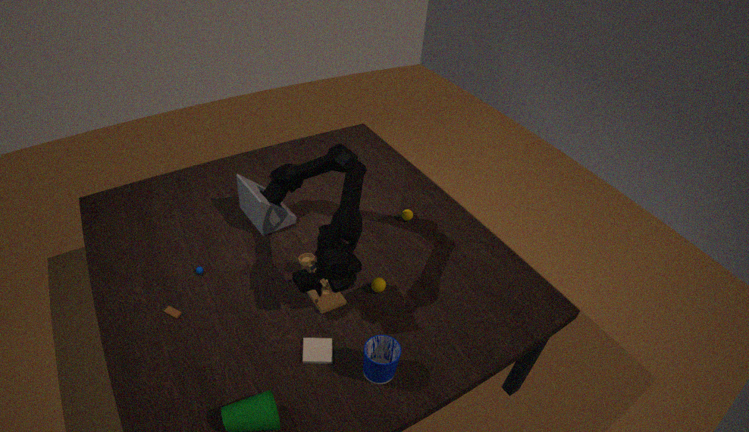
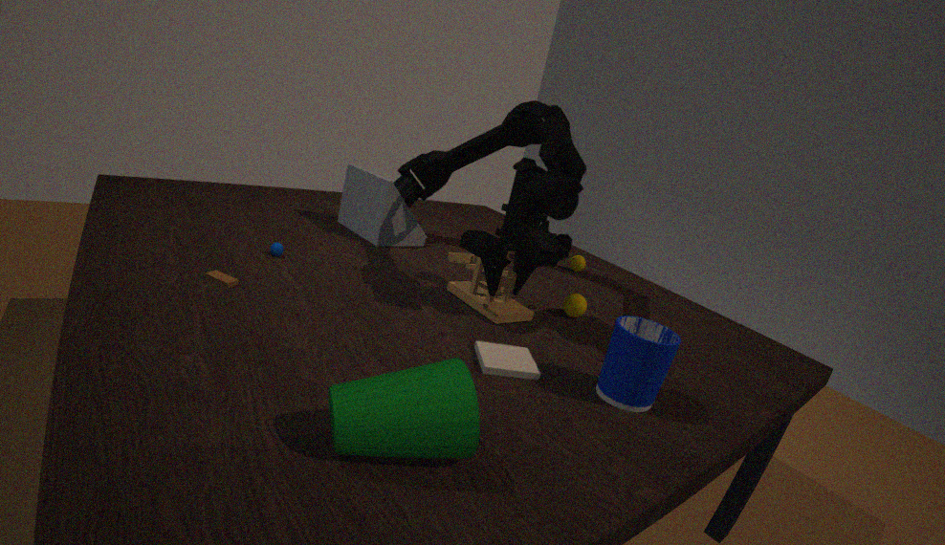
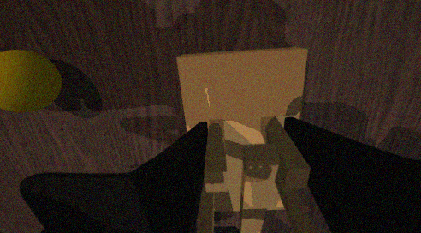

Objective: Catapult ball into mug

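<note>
My gripper tip is now 18 cm to the right of the dark ball, 18 cm past it and 2 cm above it. Round my gripper tip: wooden catapult: 6 cm behind, 3 cm to the left, 2 cm above; white tile: 13 cm to the right, 13 cm ahead, 3 cm below; yellow ball: 14 cm to the left, 6 cm ahead, 1 cm below.
</note>
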